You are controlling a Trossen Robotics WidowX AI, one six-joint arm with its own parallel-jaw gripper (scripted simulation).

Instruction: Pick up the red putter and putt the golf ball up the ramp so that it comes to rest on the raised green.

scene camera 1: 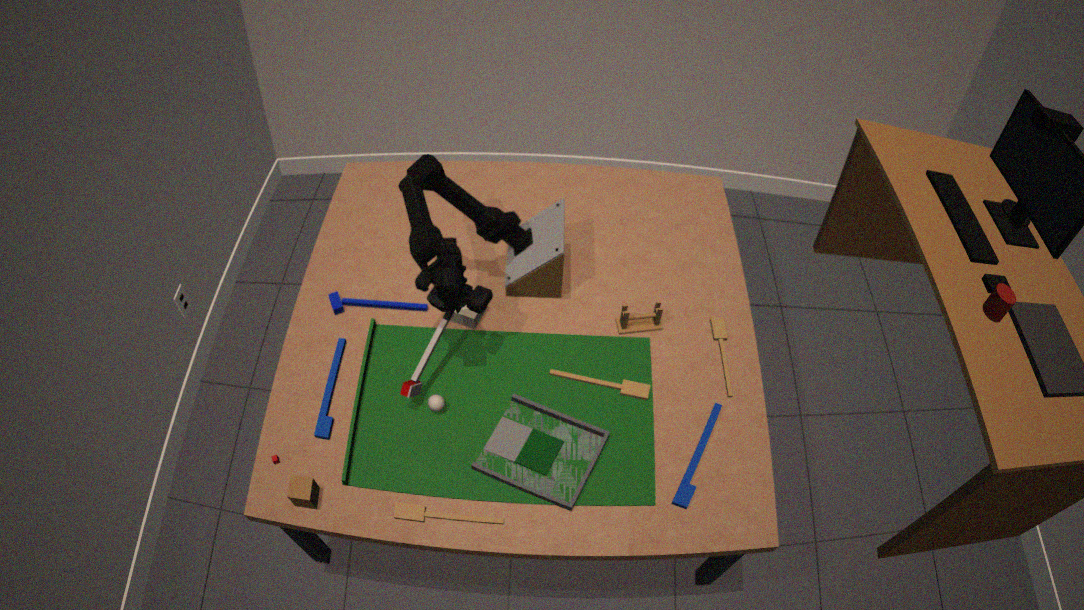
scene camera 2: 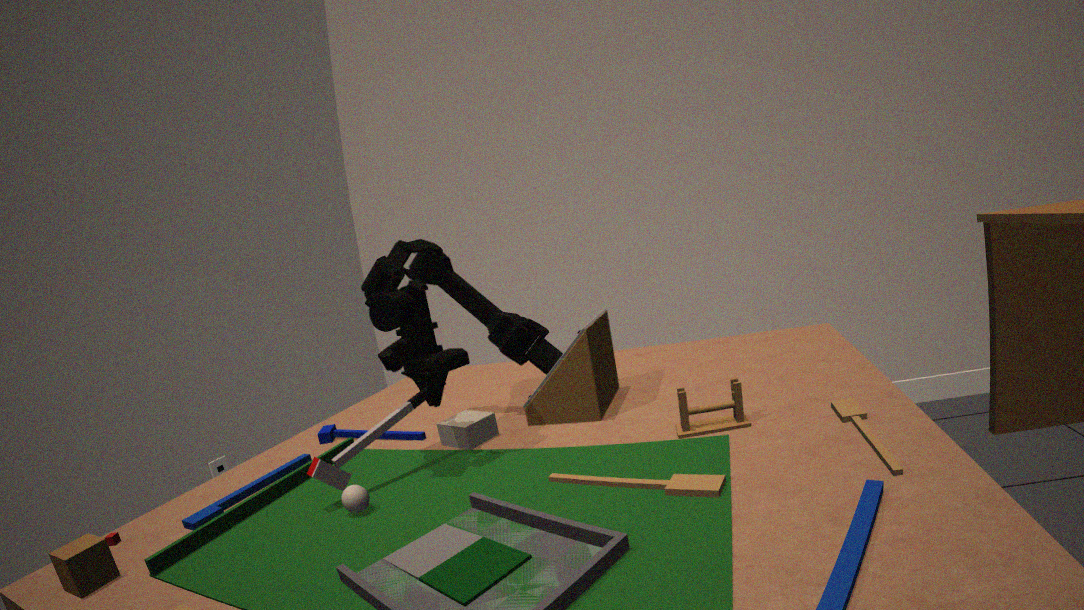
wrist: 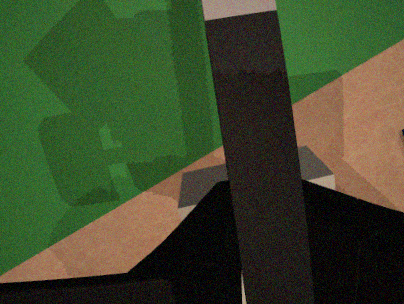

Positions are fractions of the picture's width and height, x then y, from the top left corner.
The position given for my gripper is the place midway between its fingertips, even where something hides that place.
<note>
My gripper (scene camera 2: 0.40,0.67) holds a red putter. Also in view: a brown cube (scene camera 1: 0.28,0.81) and a grey-white block (scene camera 2: 0.43,0.70).
My gripper shows as well in the wrist view (wrist: 0.62,0.63). The wrist view does not show the brown cube: it is out of frame.
</note>
